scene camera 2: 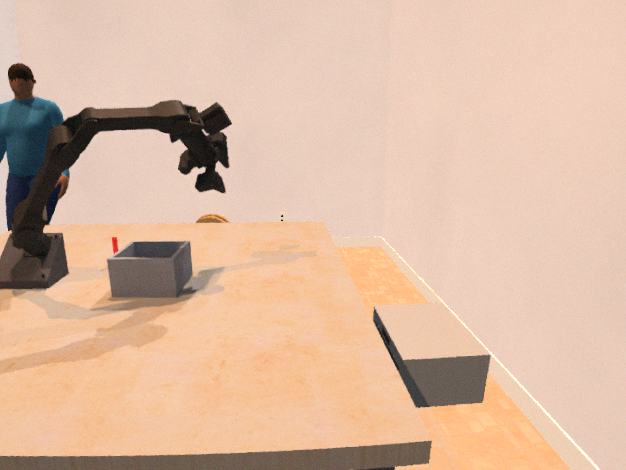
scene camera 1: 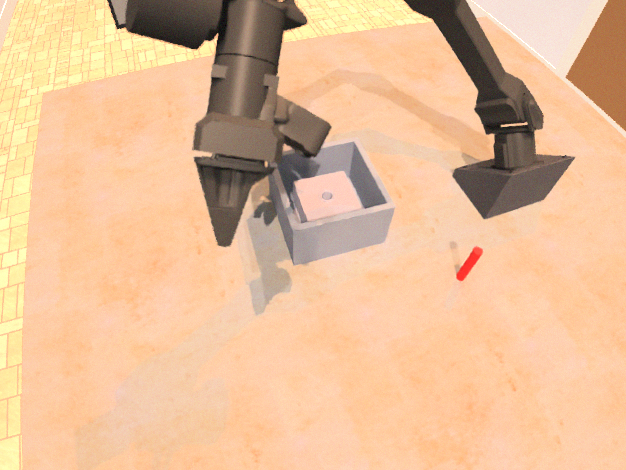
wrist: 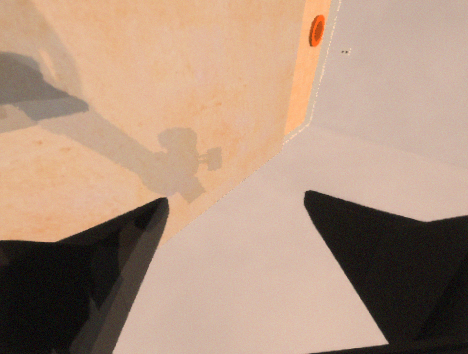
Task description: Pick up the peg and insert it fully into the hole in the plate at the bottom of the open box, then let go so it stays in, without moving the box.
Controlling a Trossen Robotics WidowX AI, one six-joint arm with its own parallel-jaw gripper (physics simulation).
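My gripper is visible, with scene camera 2 and the wrist view also showing it. A grey box is visible, as is a pale plate.
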